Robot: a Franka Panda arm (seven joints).
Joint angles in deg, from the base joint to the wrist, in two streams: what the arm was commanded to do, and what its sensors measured. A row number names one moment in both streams.
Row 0, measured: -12.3 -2.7 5.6 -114.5 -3.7 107.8 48.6
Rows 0 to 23, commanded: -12.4 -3.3 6.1 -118.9 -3.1 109.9 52.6; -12.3 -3.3 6.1 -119.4 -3.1 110.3 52.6; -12.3 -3.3 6.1 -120.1 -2.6 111.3 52.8; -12.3 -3.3 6.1 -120.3 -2.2 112.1 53.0; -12.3 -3.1 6.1 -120.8 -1.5 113.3 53.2; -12.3 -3.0 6.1 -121.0 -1.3 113.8 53.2; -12.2 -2.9 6.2 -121.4 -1.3 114.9 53.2; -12.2 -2.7 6.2 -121.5 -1.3 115.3 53.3; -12.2 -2.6 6.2 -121.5 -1.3 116.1 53.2; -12.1 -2.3 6.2 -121.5 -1.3 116.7 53.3; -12.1 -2.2 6.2 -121.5 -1.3 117.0 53.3; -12.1 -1.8 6.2 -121.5 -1.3 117.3 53.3; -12.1 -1.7 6.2 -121.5 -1.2 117.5 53.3; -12.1 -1.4 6.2 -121.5 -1.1 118.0 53.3; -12.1 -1.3 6.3 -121.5 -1.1 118.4 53.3; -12.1 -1.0 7.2 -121.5 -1.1 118.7 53.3; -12.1 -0.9 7.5 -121.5 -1.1 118.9 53.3; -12.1 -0.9 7.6 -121.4 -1.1 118.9 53.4; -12.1 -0.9 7.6 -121.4 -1.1 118.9 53.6; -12.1 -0.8 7.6 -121.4 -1.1 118.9 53.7; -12.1 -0.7 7.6 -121.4 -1.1 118.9 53.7; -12.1 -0.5 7.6 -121.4 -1.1 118.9 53.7; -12.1 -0.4 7.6 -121.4 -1.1 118.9 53.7; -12.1 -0.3 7.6 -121.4 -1.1 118.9 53.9
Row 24, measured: -11.8 -0.6 7.0 -121.1 -1.7 117.8 52.7
